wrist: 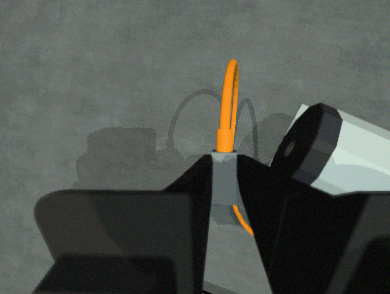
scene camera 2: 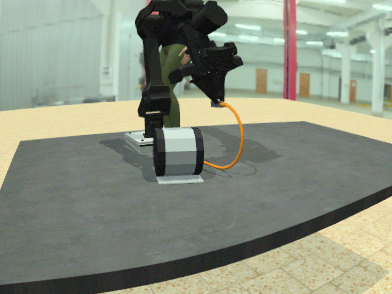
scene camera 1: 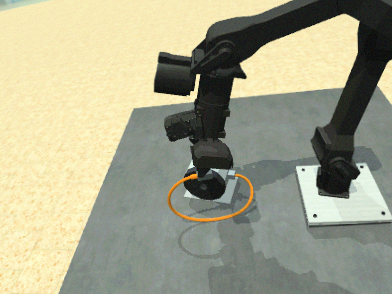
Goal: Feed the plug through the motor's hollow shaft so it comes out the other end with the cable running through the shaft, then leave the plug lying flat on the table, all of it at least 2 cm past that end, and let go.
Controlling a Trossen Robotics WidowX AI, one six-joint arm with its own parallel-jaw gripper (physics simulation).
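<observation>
Visible to me: a grey plug; my gripper, which appears in scene camera 2 and in the wrist view as well.
</observation>
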